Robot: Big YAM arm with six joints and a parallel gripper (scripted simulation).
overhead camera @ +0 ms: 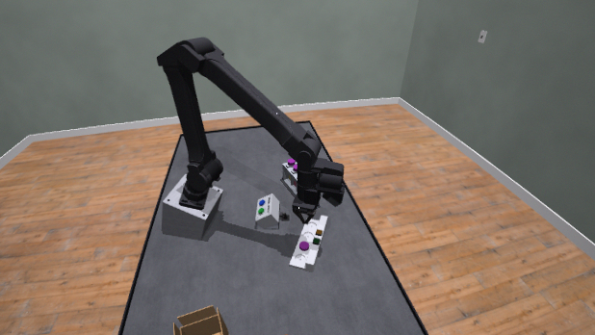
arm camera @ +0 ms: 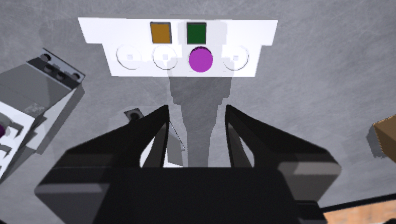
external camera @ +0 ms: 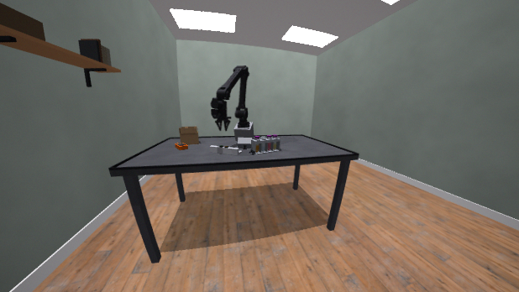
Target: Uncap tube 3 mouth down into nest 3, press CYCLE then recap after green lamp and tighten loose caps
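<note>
Right now the green key is 160 mm behind my hand, 130 mm to the left of it and 100 mm below it. Round my hand: blue key (180 mm to the left, 160 mm behind, 100 mm below); then key housing (160 mm to the left, 140 mm behind, 110 mm below); then cap (150 mm below, 10 mm behind).
</note>
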